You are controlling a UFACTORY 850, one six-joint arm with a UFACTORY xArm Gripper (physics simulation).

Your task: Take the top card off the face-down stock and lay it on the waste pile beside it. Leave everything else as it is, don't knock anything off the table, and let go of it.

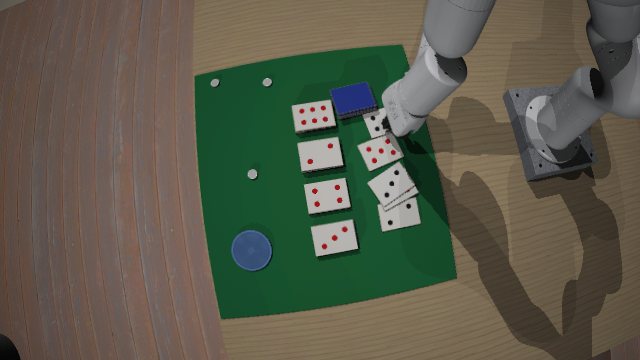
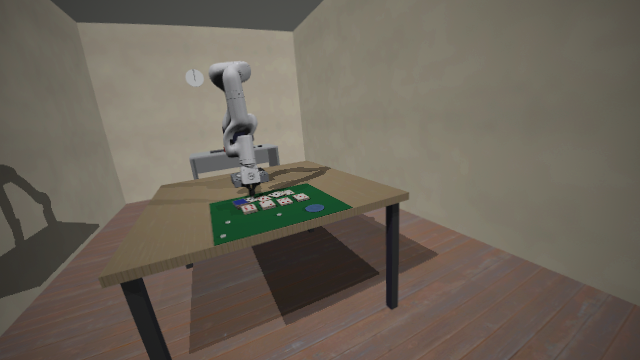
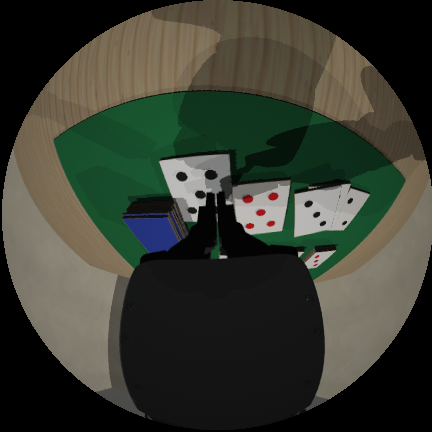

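The face-down stock (image 1: pixel 353 98) (image 2: pixel 241 202) (image 3: pixel 152 232) is a stack with a blue top near the mat's back edge. A face-up card with black dots (image 1: pixel 371 128) (image 3: pixel 182 187) lies beside it, partly hidden by the arm and fingers. A card with five red dots (image 1: pixel 380 151) (image 3: pixel 260 205) lies next to that one. Which of these is the waste pile I cannot tell. My gripper (image 1: pixel 385 125) (image 2: pixel 252 194) (image 3: pixel 215 204) is shut with nothing between its fingertips, which are low over the black-dotted card's side nearest the red-dotted card.
Overlapping cards, the top one with three black dots (image 1: pixel 391 184) (image 3: pixel 315 210), lie further along. Four face-up red-dotted piles stand in a row, from the six (image 1: pixel 314 116) to the three (image 1: pixel 334 238). A blue disc (image 1: pixel 251 250) (image 2: pixel 315 208) and small white discs lie on the green mat (image 1: pixel 280 290).
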